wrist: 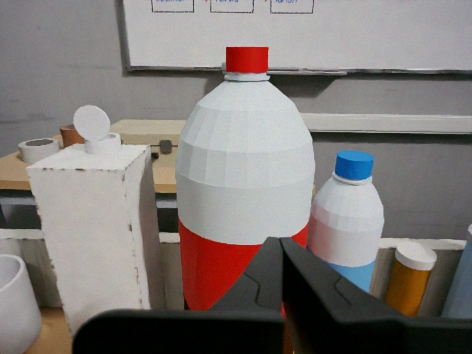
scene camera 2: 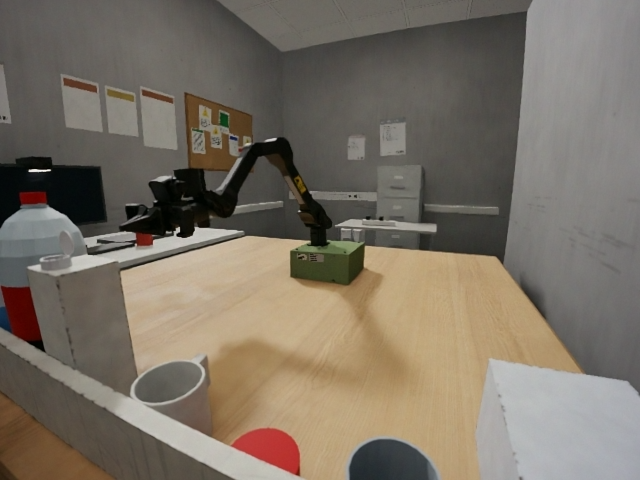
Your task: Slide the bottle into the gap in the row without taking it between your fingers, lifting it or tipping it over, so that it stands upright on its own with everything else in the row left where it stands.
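Seen in the pictures: gripper, between the fingertips: [wrist: 277,247] [scene camera 2: 120,228]; arm's base, origin of its link: [scene camera 2: 318,244].
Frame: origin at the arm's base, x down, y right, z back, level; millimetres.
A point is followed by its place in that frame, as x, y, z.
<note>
The large bottle [scene camera 2: 38,245] @(-137, 67, -743) [wrist: 245,195] @(-120, 118, -670) with a red cap and red lower band stands upright. A white carton [scene camera 2: 85,315] @(-66, -54, -750) [wrist: 92,230] @(-67, -9, -703) stands beside it, and a smaller blue-capped bottle [wrist: 347,220] @(-77, 202, -721) stands on its other side, partly hidden by it in the wrist view. An orange jar [wrist: 410,280] @(7, 285, -753) with a white lid stands farther right. My gripper [scene camera 2: 124,226] @(-134, 133, -595) [wrist: 277,247] @(-134, 133, -595) is shut and empty. Its fingertips overlap the large bottle's red band in the wrist view; I cannot tell if they touch. The large bottle's base is hidden.
A grey-white mug [scene camera 2: 173,395] @(55, -121, -697) [wrist: 15,302] @(28, -110, -713) stands on the carton's other side. A red round lid [scene camera 2: 268,449] @(47, -282, -711), a grey cup [scene camera 2: 392,459] @(31, -400, -683) and a white box [scene camera 2: 563,413] @(-18, -538, -625) follow along the table. A low white rail [scene camera 2: 111,418] @(0, -157, -787) [wrist: 171,267] @(27, 31, -776) runs behind the row. A blue object [wrist: 460,287] @(10, 333, -751) stands at far right.
</note>
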